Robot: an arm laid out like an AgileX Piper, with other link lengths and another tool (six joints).
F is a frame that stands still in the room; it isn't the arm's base.
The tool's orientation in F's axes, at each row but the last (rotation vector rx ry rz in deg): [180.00 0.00 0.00]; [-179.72 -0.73 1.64]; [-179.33 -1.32 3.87]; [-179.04 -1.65 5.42]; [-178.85 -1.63 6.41]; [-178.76 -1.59 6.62]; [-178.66 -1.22 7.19]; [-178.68 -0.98 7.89]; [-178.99 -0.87 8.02]
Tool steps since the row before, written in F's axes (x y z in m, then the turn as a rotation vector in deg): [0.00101 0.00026 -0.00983 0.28 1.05 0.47]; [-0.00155 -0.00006 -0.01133 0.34 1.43 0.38]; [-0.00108 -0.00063 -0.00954 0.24 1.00 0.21]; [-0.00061 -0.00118 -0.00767 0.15 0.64 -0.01]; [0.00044 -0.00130 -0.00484 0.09 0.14 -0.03]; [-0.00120 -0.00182 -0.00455 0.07 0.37 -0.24]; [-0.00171 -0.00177 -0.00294 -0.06 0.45 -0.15]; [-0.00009 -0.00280 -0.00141 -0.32 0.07 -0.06]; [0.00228 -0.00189 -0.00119 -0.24 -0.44 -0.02]
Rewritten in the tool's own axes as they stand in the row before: [0.00101 -0.00026 0.00983 0.28 -1.05 -0.47]; [-0.00134 0.00010 0.01136 0.34 -1.43 -0.38]; [-0.00068 0.00072 0.00957 0.25 -1.00 -0.21]; [-0.00017 0.00129 0.00767 0.16 -0.64 0.01]; [0.00076 0.00140 0.00477 0.09 -0.14 0.03]; [-0.00089 0.00189 0.00459 0.09 -0.36 0.24]; [-0.00149 0.00181 0.00303 -0.04 -0.45 0.16]; [0.00000 0.00283 0.00136 -0.31 -0.07 0.09]; [0.00236 0.00193 0.00095 -0.24 0.44 0.04]
